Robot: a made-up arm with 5 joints. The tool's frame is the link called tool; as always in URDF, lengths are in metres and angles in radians. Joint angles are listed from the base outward.
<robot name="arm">
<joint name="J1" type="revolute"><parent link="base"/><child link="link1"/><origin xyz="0 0 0.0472"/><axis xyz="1 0 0"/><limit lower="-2.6" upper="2.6"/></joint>
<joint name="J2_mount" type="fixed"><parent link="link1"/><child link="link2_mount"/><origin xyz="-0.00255 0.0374 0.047"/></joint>
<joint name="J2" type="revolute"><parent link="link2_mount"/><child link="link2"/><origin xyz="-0.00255 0.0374 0.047"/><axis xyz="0 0 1"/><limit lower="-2.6" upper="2.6"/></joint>
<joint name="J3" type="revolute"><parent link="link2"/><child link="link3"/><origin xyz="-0.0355 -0.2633 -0.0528"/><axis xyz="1 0 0"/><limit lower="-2.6" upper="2.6"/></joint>
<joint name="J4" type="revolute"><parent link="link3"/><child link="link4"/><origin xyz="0.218 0.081 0.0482"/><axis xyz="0 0 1"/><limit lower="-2.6" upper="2.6"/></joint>
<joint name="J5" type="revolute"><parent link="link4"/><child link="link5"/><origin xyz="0.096 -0.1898 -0.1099"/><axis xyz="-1 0 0"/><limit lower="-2.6" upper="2.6"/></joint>
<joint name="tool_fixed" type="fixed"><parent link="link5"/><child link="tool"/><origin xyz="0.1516 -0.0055 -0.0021"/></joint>
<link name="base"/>
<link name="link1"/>
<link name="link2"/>
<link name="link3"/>
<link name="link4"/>
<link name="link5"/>
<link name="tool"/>
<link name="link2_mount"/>
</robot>
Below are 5 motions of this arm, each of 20 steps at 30 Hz.
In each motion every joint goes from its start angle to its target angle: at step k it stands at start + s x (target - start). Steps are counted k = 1, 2, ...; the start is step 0. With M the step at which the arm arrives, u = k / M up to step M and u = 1 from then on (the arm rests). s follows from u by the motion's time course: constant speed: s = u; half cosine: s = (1 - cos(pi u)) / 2; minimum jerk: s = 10 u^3 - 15 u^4 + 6 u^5.
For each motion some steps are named. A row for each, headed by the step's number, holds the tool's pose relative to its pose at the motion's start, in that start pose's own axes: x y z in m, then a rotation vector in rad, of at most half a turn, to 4 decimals.
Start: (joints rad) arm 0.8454 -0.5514 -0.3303 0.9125 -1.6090
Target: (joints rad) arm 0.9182 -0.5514 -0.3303 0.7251 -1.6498
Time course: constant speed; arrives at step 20
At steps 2, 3, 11, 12, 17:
2: -0.0028 -0.0017 0.0037 0.0108 -0.0174 0.0033
3: -0.0043 -0.0026 0.0056 0.0161 -0.0261 0.0050
11: -0.0164 -0.0104 0.0197 0.0597 -0.0955 0.0177
12: -0.0180 -0.0115 0.0213 0.0652 -0.1042 0.0192
17: -0.0262 -0.0170 0.0294 0.0928 -0.1475 0.0266

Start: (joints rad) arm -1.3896 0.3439 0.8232 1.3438 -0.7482
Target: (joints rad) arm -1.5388 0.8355 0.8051 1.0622 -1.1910
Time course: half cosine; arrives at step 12
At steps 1, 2, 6, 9, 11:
1: 0.0015 -0.0030 -0.0018 0.0135 0.0032 -0.0026
2: 0.0057 -0.0119 -0.0074 0.0530 0.0126 -0.0107
6: 0.0360 -0.0865 -0.0658 0.3923 0.0888 -0.0982
9: 0.0513 -0.1423 -0.1256 0.6636 0.1423 -0.1926
11: 0.0545 -0.1612 -0.1498 0.7612 0.1594 -0.2322

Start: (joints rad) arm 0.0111 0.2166 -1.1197 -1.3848 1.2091
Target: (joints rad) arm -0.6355 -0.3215 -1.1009 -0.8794 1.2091
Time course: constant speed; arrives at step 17
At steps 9, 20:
9: 0.0828 -0.1172 0.0033 -0.3558 -0.2341 -0.1604
20: 0.1180 -0.2372 0.0187 -0.6758 -0.3403 -0.2815

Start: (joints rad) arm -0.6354 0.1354 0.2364 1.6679 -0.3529
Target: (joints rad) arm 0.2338 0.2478 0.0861 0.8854 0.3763
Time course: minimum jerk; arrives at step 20
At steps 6, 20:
6: -0.0231 -0.0197 0.0284 -0.1384 -0.1408 -0.0673
20: -0.1758 -0.1052 0.0854 -0.6060 -0.7323 -0.6381

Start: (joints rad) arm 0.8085 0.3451 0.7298 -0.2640 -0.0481
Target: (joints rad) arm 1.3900 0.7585 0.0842 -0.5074 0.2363
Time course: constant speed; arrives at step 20
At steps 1, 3, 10, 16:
1: 0.0048 0.0027 -0.0044 -0.0206 0.0047 0.0099
3: 0.0143 0.0092 -0.0122 -0.0616 0.0101 0.0315
10: 0.0461 0.0443 -0.0273 -0.1989 -0.0177 0.1184
16: 0.0681 0.0857 -0.0227 -0.3021 -0.1006 0.1904

